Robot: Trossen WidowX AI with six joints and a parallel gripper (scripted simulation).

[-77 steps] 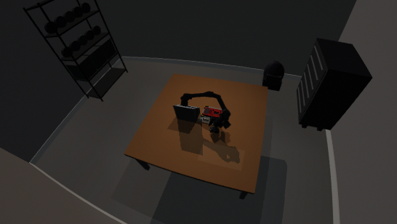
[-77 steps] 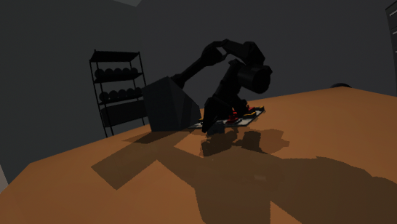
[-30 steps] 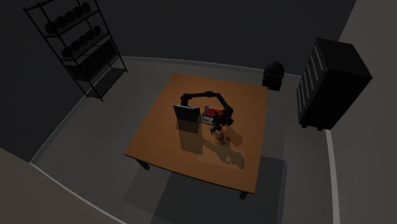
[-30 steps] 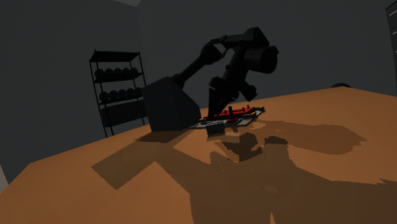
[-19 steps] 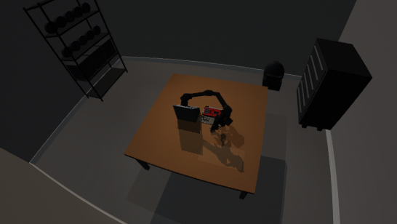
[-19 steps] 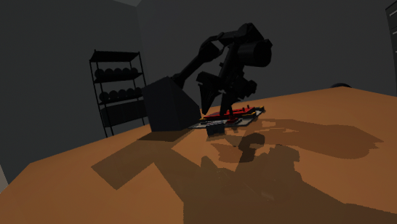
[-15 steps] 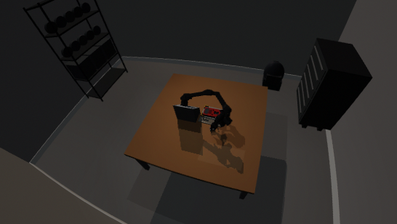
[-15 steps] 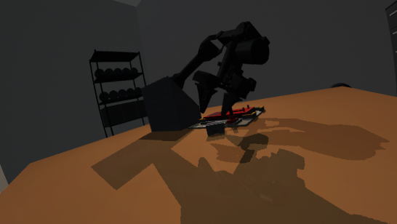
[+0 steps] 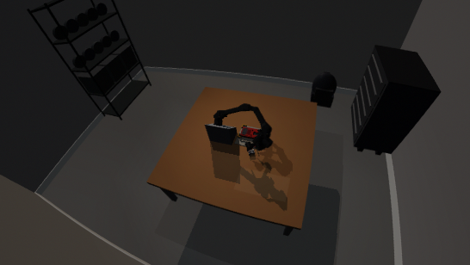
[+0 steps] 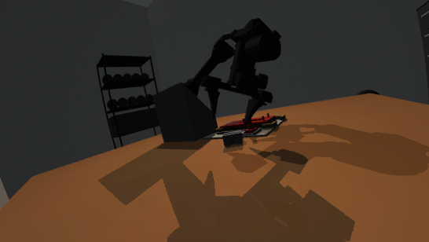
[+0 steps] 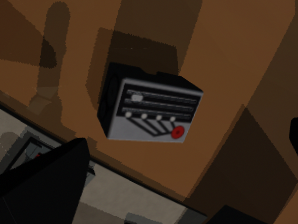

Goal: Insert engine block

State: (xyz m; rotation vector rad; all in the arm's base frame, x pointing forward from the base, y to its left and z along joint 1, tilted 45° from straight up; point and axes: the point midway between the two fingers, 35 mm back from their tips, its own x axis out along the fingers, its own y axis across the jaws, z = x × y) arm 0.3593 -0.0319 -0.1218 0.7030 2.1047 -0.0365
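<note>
The grey engine block lies 5 cm below my gripper tip. Round my gripper tip: grey baseplate: 19 cm to the left, 5 cm below, 5 cm behind.
</note>
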